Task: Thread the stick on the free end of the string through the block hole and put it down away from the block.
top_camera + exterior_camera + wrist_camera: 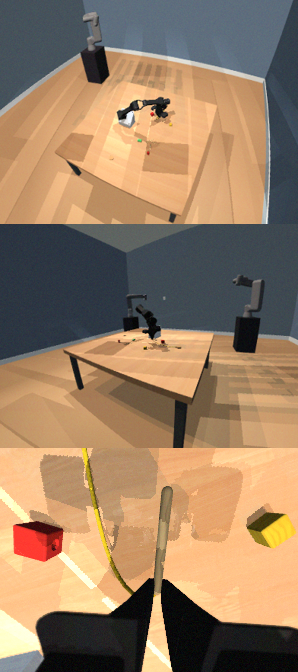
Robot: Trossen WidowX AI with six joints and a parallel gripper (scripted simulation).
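Right now my gripper tip is 10 mm to the right of the thin wooden stick and 10 mm short of it. Also, from my gripper tip: green piece: 290 mm to the right, 100 mm behind, 60 mm below; yellow cube: 120 mm ahead, 50 mm below, 20 mm to the right; red block: 100 mm behind, 70 mm to the left, 50 mm below.
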